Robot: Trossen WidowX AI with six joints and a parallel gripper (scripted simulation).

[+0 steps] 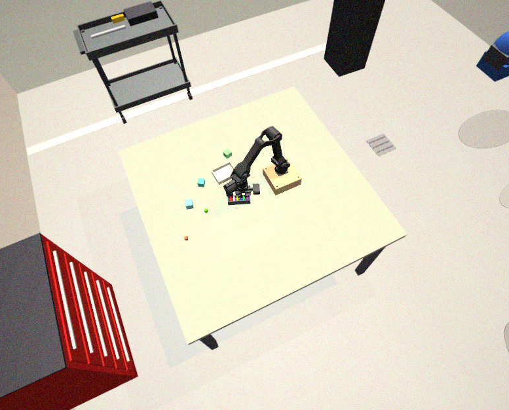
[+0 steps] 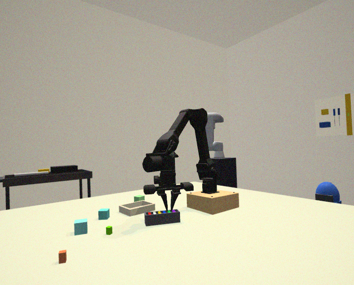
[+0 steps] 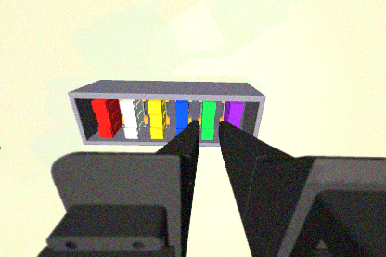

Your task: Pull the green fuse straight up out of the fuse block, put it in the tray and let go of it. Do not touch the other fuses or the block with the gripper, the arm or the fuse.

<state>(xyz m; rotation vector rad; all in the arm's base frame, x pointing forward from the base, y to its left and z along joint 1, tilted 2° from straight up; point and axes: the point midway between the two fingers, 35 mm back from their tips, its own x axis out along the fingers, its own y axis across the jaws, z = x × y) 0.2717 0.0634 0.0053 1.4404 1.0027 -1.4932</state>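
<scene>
The green fuse is 2 cm below my gripper tip. The rest, counted from my gripper tip: pale green cube (35 cm to the right, 4 cm behind, 2 cm below); tray (23 cm to the right, 4 cm below, 3 cm ahead); small green cube (23 cm ahead, 3 cm to the right, 3 cm below).
</scene>
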